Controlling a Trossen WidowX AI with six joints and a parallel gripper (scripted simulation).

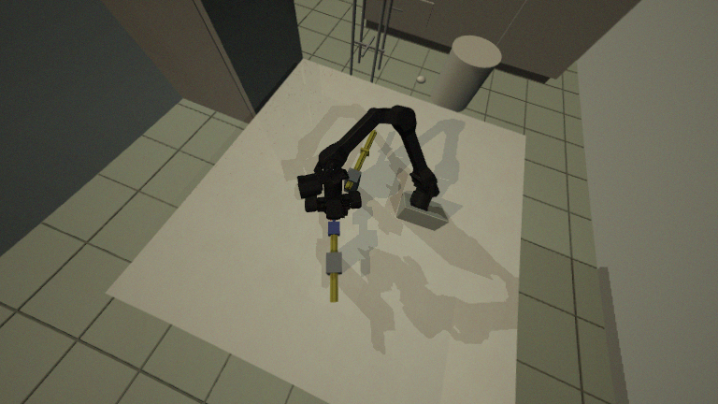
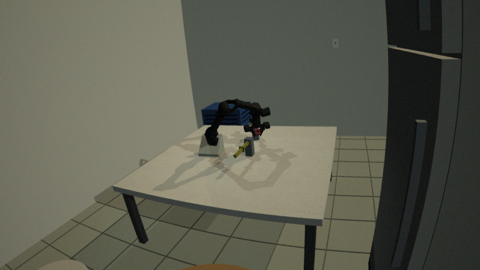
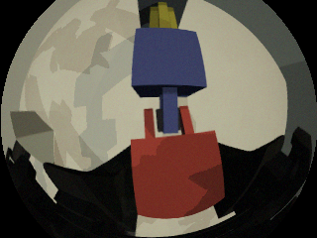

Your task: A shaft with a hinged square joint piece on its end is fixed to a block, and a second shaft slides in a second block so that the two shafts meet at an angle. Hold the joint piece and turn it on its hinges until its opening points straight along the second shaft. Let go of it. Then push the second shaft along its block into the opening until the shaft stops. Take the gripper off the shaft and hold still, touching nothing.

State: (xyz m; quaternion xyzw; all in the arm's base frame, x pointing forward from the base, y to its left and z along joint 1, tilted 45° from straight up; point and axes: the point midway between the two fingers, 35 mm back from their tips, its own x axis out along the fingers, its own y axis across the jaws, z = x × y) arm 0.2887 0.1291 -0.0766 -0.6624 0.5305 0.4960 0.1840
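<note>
My gripper tip is now 4 cm below the red square joint piece and 1 cm to the left of it.
</note>
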